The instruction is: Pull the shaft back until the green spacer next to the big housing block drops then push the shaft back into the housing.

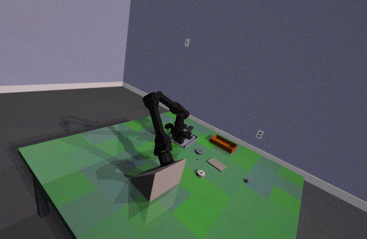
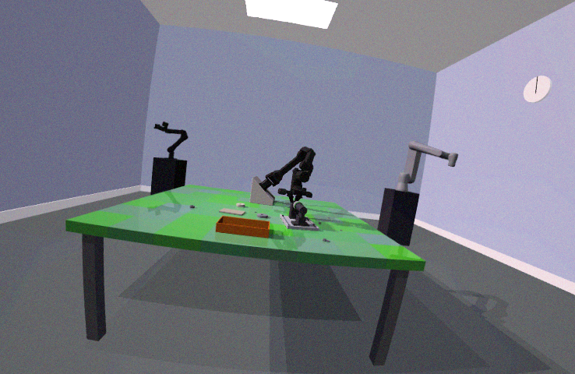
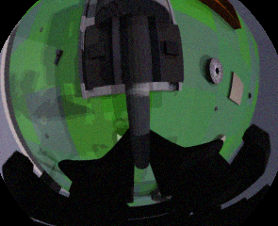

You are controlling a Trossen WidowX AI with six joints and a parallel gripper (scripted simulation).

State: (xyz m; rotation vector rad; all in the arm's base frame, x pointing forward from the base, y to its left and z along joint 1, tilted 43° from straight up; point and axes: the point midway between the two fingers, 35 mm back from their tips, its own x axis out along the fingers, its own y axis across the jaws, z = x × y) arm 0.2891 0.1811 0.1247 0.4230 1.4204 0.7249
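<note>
The thin green spacer lies 12 cm ahead of my gripper tip, 3 cm to the left of it and 3 cm above it. The rest, counted from my gripper tip: white ring: 7 cm behind, 31 cm to the right, 4 cm below; then grey washer: 12 cm ahead, 15 cm to the right, 4 cm below; then flat grey plate: 11 cm ahead, 31 cm to the right, 4 cm below.
</note>
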